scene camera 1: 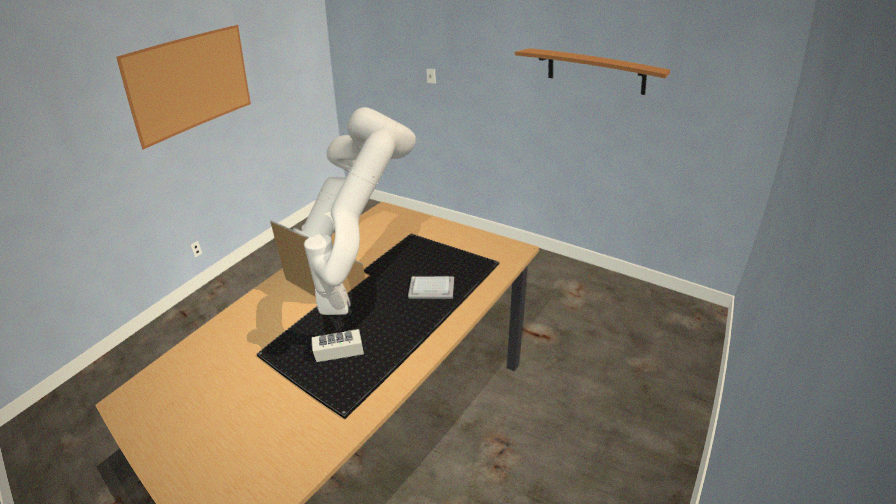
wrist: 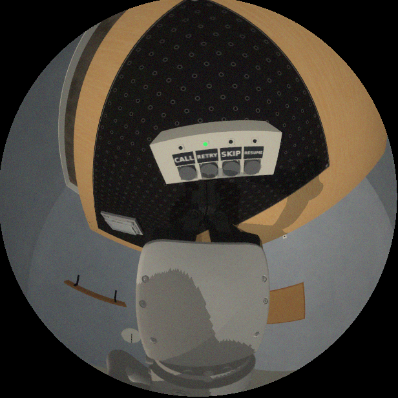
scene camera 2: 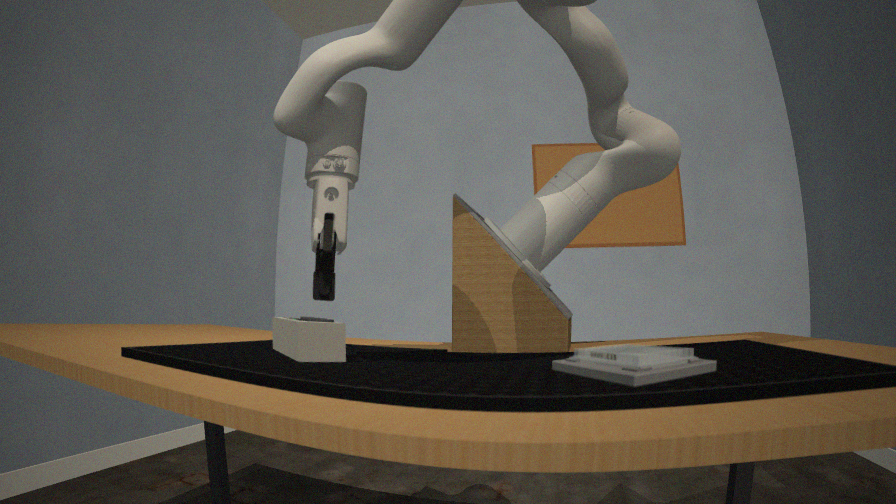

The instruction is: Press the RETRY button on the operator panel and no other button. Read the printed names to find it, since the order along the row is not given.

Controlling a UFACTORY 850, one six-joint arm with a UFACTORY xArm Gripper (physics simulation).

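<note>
The operator panel (scene camera 1: 338,350) (scene camera 2: 309,340) (wrist: 216,133) is a cream box on the black mat. In the wrist view its labels read CALL, RETRY, SKIP, RESUME from left to right, each beside a round grey button. The RETRY button (wrist: 209,170) is second from the left, and the small lamp (wrist: 205,144) at its label is lit green. The lamps at CALL (wrist: 188,173), SKIP (wrist: 231,168) and RESUME (wrist: 252,166) are dark. My gripper (scene camera 2: 323,297) (wrist: 204,188) is shut and empty. In scene camera 2 its fingertips hang a little above the panel, with a visible gap.
A pale flat tray-like device (scene camera 1: 431,287) (scene camera 2: 634,365) (wrist: 121,223) lies on the black mat (scene camera 1: 401,338) (scene camera 2: 438,382) away from the panel. The wooden arm mount (scene camera 1: 292,260) (scene camera 2: 485,300) stands behind the mat on the wooden table (scene camera 1: 206,401) (scene camera 2: 532,438).
</note>
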